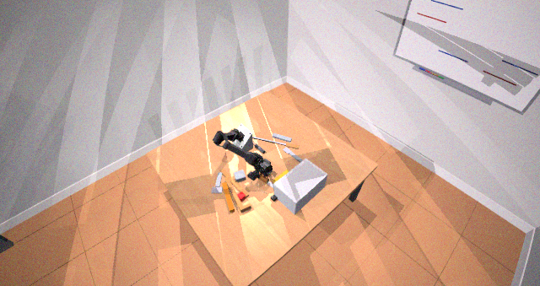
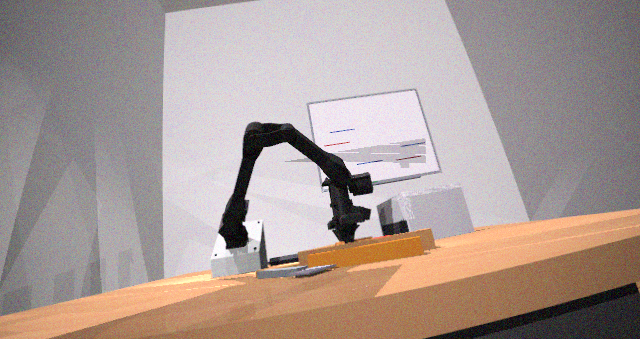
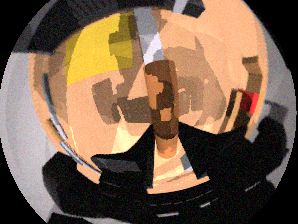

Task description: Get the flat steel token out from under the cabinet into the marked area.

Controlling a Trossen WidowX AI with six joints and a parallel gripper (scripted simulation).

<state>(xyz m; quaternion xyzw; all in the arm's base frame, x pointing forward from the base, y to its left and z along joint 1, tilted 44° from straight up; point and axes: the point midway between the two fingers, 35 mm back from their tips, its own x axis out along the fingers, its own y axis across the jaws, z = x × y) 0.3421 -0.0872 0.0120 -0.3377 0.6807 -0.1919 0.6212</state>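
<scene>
The grey block is 110 mm to the right of my gripper tip, 90 mm behind it and 10 mm above it. The rest, counted from my gripper tip: orange bar (270 mm to the right, 10 mm ahead); then thin wooden stick (170 mm to the right, 80 mm behind); then red block (200 mm to the right, 60 mm ahead, 10 mm above).
</scene>
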